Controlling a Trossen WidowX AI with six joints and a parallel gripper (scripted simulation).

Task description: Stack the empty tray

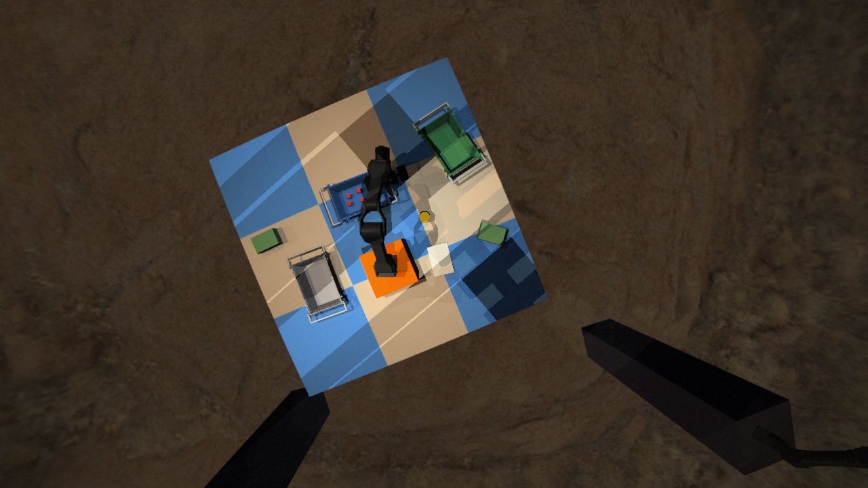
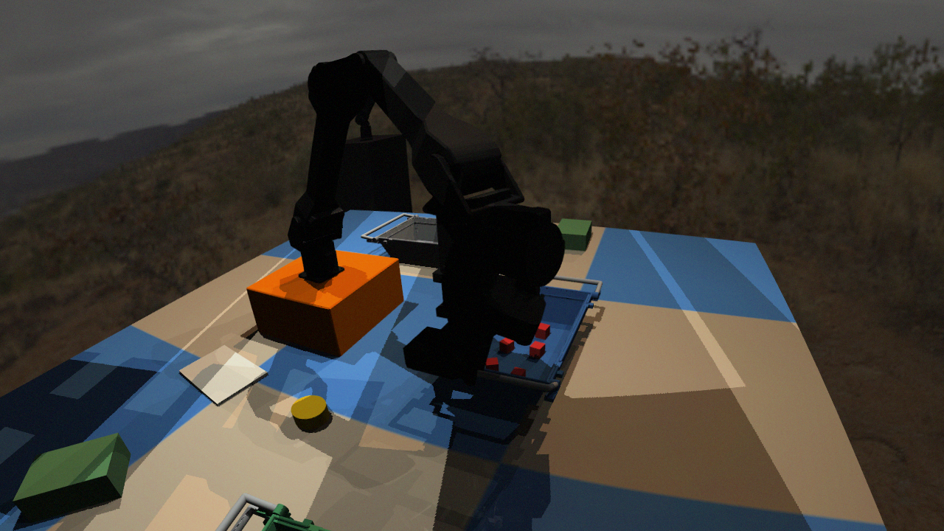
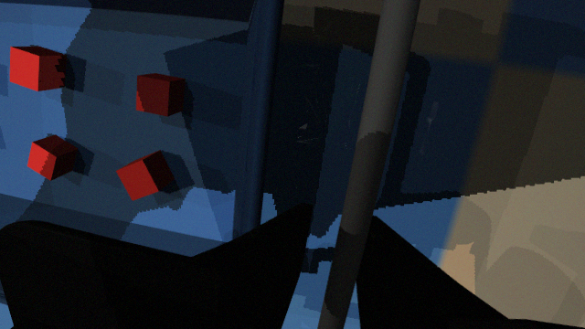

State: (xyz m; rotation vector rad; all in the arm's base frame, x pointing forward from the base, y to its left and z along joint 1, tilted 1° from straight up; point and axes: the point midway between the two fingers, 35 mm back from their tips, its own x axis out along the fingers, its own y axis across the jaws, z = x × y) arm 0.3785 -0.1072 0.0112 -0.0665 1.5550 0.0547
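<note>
The dark plastic tray lies 36 cm behind my gripper tip, 46 cm to the left of it and 2 cm below it. From my gripper tip the other things lie so: yellow disc 19 cm behind, 11 cm to the right, 5 cm below; pale flat square 41 cm behind, 13 cm to the right, 6 cm below.
</note>
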